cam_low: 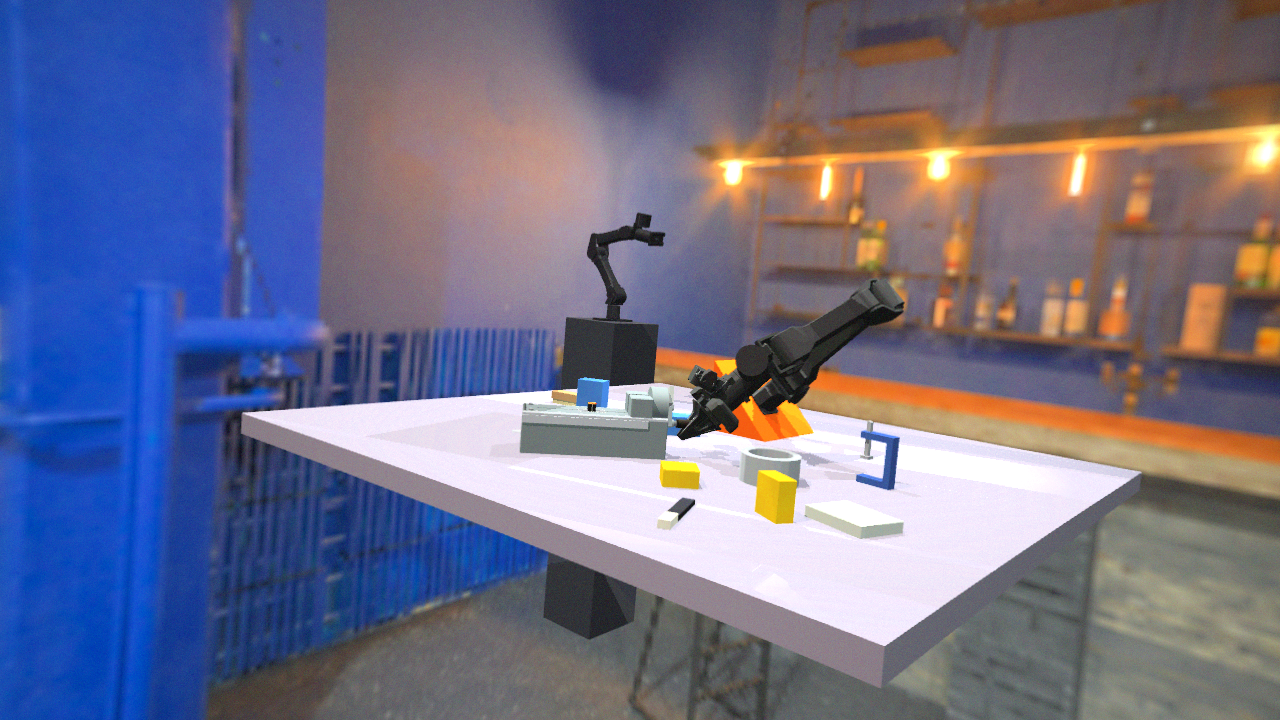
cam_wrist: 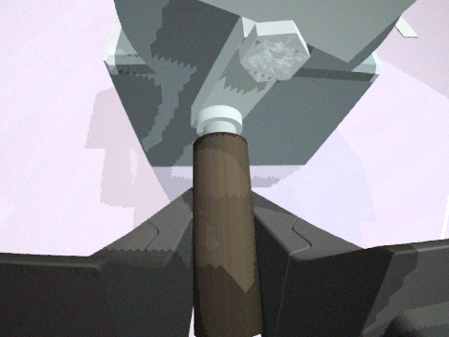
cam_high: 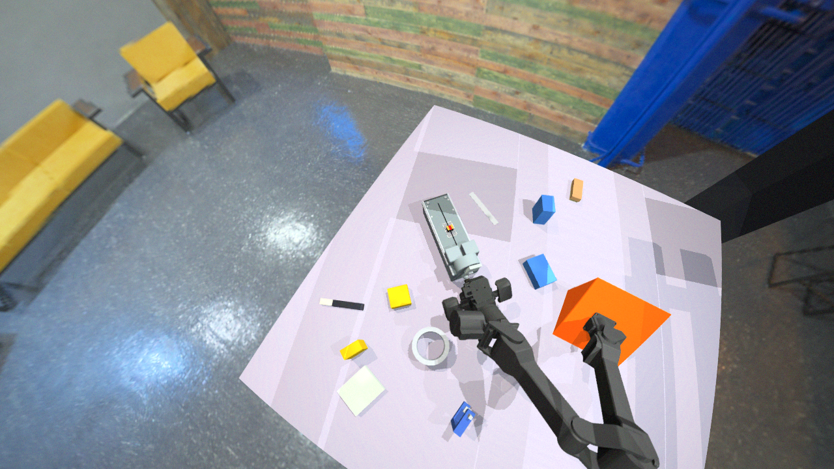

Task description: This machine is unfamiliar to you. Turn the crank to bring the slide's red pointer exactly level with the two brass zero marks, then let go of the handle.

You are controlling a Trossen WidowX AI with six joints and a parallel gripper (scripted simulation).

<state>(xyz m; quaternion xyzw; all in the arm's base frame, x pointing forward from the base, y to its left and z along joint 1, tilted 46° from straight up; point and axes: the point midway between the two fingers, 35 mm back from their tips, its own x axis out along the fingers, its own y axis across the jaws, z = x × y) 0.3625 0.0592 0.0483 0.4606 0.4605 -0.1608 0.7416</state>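
Right now the brown crank handle is 30 mm above my gripper tip, 10 mm to the left of it and 10 mm behind it. Also, from my gripper tip: metal strip 280 mm to the right, 60 mm ahead, 30 mm below; blue clamp 320 mm to the left, 150 mm behind, 20 mm above; red pointer 120 mm to the right, 120 mm ahead, 50 mm above.
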